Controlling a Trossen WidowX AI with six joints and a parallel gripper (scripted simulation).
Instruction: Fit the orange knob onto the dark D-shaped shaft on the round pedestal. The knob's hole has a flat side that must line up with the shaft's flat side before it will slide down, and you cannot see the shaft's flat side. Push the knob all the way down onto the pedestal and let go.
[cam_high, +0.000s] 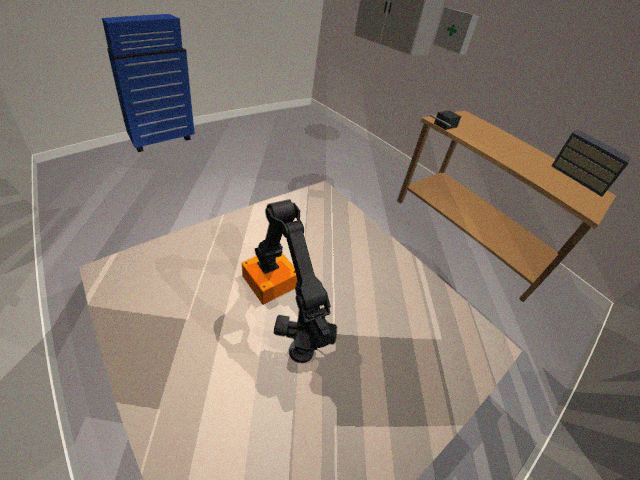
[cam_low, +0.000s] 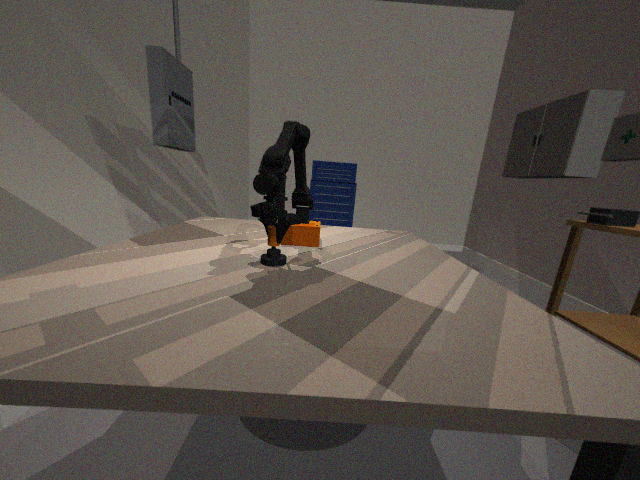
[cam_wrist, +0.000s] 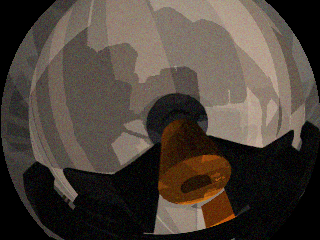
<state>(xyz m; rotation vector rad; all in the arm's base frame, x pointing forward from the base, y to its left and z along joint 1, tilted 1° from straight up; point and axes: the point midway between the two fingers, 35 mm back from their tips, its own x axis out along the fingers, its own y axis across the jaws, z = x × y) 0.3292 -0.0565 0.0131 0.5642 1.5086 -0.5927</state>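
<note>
Now: gripper tip 2 cm below the knob. Round my gripper tip: dark round pedestal: 4 cm below.
</note>
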